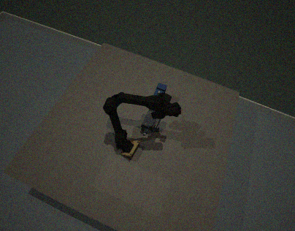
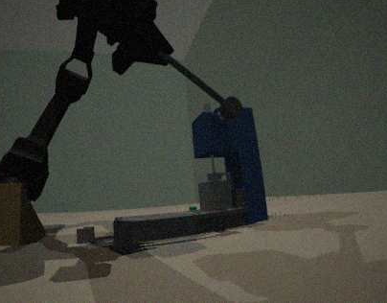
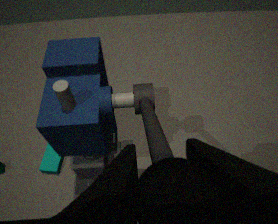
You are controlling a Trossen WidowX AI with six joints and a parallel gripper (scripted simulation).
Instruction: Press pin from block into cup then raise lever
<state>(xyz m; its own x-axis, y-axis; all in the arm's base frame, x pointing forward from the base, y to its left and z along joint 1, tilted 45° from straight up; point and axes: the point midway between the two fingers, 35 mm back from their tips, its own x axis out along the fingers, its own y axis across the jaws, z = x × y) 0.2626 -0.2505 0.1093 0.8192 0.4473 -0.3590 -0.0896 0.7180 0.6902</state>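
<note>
The thin punch lies 130 mm below my gripper tip, 80 mm to the left of it and 80 mm ahead of it. From my gripper tip the other things lie so: pale round pin (210 mm below, 80 mm to the left, 80 mm ahead); teal block (270 mm below, 170 mm to the left, 100 mm ahead); dark lever (30 mm below, 30 mm ahead, 10 mm to the left).
</note>
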